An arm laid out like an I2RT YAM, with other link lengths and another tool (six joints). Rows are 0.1 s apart.
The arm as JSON. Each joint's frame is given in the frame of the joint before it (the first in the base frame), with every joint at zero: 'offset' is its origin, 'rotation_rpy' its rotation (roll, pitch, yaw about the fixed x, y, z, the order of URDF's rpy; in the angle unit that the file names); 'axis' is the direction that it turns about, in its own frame. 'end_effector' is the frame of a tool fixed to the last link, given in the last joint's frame.
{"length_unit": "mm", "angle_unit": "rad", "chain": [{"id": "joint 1", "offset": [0.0, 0.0, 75.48], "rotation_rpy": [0.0, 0.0, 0.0], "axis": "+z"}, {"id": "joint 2", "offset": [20.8, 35.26, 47.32], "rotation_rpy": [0.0, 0.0, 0.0], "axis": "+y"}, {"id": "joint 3", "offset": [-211.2, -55.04, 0.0], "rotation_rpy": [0.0, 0.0, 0.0], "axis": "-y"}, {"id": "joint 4", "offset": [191.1, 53.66, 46.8], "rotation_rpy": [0.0, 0.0, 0.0], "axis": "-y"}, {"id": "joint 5", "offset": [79.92, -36.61, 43.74], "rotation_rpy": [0.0, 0.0, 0.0], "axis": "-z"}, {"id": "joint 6", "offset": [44.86, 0.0, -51.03], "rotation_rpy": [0.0, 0.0, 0.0], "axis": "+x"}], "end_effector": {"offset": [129.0, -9.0, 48.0], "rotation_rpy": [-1.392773, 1.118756, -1.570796]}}
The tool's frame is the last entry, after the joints.
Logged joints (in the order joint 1, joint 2, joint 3, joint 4, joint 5, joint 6), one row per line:
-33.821, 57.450, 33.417, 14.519, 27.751, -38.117
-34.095, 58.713, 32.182, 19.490, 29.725, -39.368
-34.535, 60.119, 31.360, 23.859, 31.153, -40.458
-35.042, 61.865, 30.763, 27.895, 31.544, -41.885
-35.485, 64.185, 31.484, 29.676, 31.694, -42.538
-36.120, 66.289, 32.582, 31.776, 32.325, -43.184
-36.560, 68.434, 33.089, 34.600, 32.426, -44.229
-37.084, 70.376, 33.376, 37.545, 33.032, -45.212
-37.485, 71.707, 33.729, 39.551, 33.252, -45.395
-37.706, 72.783, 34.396, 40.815, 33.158, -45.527
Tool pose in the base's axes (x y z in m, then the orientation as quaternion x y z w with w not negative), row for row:
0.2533, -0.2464, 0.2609, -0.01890, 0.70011, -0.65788, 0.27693
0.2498, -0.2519, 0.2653, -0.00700, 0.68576, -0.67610, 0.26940
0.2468, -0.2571, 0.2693, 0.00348, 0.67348, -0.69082, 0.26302
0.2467, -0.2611, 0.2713, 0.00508, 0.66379, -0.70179, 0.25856
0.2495, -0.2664, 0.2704, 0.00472, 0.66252, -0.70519, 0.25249
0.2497, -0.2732, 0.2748, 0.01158, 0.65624, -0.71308, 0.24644
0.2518, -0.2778, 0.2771, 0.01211, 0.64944, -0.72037, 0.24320
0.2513, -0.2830, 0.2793, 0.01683, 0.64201, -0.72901, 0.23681
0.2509, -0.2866, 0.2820, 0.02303, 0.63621, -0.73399, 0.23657
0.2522, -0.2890, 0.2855, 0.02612, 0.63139, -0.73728, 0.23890
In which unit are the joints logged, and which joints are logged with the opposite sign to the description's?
The joints are logged in degrees. Opposite sign: none.
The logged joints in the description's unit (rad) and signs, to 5 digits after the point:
-0.59029, 1.00269, 0.58324, 0.25340, 0.48435, -0.66527
-0.59507, 1.02474, 0.56168, 0.34016, 0.51880, -0.68710
-0.60275, 1.04927, 0.54734, 0.41642, 0.54372, -0.70613
-0.61160, 1.07975, 0.53692, 0.48686, 0.55055, -0.73103
-0.61933, 1.12024, 0.54950, 0.51794, 0.55316, -0.74243
-0.63041, 1.15696, 0.56866, 0.55460, 0.56418, -0.75370
-0.63809, 1.19440, 0.57751, 0.60388, 0.56594, -0.77194
-0.64724, 1.22829, 0.58252, 0.65528, 0.57652, -0.78910
-0.65424, 1.25152, 0.58868, 0.69030, 0.58036, -0.79229
-0.65809, 1.27030, 0.60032, 0.71236, 0.57872, -0.79460

